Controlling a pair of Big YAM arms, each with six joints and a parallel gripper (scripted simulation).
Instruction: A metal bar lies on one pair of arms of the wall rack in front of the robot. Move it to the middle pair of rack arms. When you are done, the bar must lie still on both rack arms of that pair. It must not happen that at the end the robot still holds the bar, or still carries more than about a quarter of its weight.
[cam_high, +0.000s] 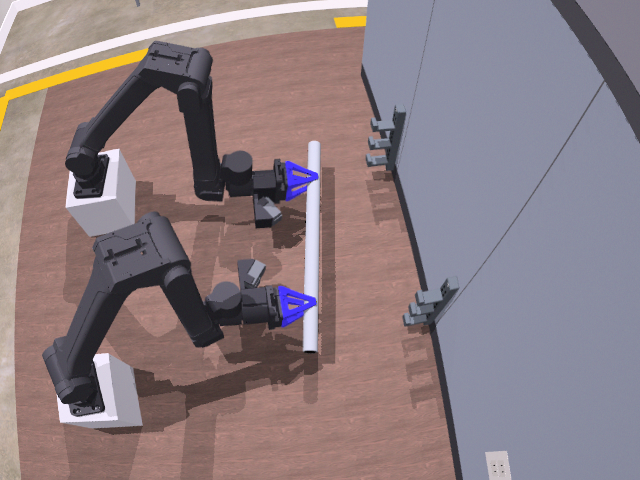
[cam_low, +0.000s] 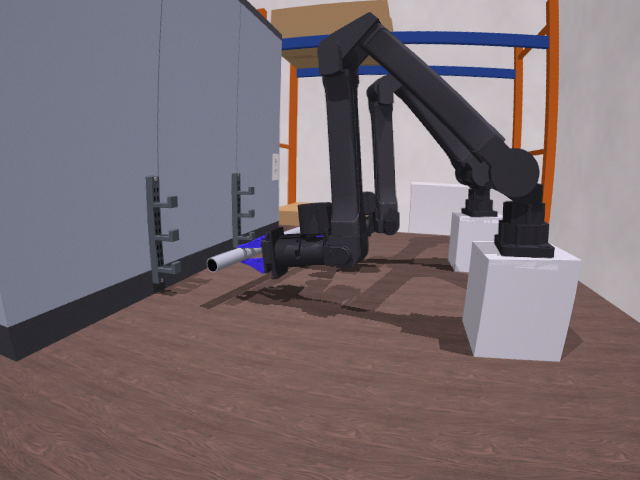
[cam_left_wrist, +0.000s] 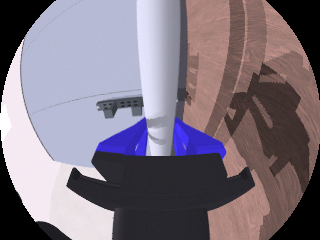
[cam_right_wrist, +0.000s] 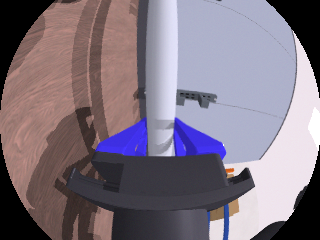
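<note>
Right now the metal bar is 15 cm to the left of my right hand and 2 cm ahead of it. From my right hand the other things lie so: grey wall panel 41 cm ahead, 34 cm above, 14 cm to the left.
</note>
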